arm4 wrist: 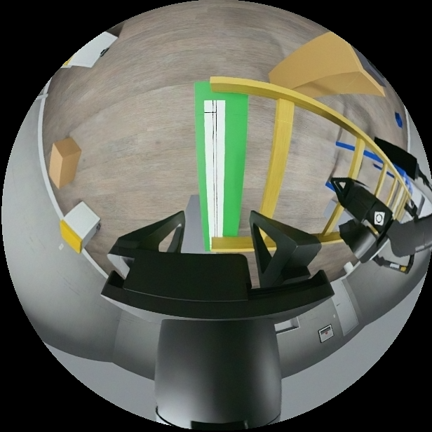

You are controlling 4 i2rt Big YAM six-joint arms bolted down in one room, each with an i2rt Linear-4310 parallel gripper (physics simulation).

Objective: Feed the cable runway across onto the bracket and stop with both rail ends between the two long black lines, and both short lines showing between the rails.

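Observation:
A green bracket (239, 165) with a white strip and two long black lines runs front to back in the arm4 wrist view. The yellow cable runway (283, 150) comes from the right, its two rail ends lying over the bracket's far and near ends. Both rail ends reach about the left long line; their exact side of it is hard to tell. One short line shows near the far rail; I cannot make out a second by the near rail. My arm4 gripper (217, 214) is open, nearer the camera than the near rail. Another arm's gripper is beside the runway at right; its number is unclear.
A large tan panel (325, 67) stands beyond the far rail. Blue pieces (398, 119) and a further black arm part (397, 154) are at the right. A cardboard box (65, 162) and a white and yellow box (80, 226) stand left, near the wall.

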